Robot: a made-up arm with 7 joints. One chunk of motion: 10 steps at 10 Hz.
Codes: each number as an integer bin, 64 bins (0 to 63) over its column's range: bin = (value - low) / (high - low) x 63, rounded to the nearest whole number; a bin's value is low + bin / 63 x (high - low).
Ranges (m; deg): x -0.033..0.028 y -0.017..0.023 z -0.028..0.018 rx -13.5..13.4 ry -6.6..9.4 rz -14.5..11
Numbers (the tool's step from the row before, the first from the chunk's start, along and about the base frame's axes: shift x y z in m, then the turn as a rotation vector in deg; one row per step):
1: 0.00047 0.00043 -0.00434 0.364 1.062 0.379
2: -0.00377 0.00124 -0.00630 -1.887 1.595 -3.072
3: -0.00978 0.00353 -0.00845 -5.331 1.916 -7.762
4: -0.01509 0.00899 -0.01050 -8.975 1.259 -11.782
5: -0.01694 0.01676 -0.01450 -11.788 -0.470 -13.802
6: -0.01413 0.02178 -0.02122 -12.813 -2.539 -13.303
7: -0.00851 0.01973 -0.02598 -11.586 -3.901 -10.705
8: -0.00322 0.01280 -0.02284 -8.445 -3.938 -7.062
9: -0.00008 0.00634 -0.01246 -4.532 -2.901 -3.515
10: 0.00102 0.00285 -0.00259 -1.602 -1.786 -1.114
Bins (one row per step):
1: 35 27 32 32 30 37
2: 30 29 30 27 32 28
3: 24 32 27 19 34 17
4: 18 41 24 11 31 7
5: 17 53 18 4 24 2
6: 19 61 9 2 16 3
7: 25 58 3 4 11 9
8: 31 47 7 12 10 18
9: 34 37 21 21 15 27
10: 35 31 35 28 19 33

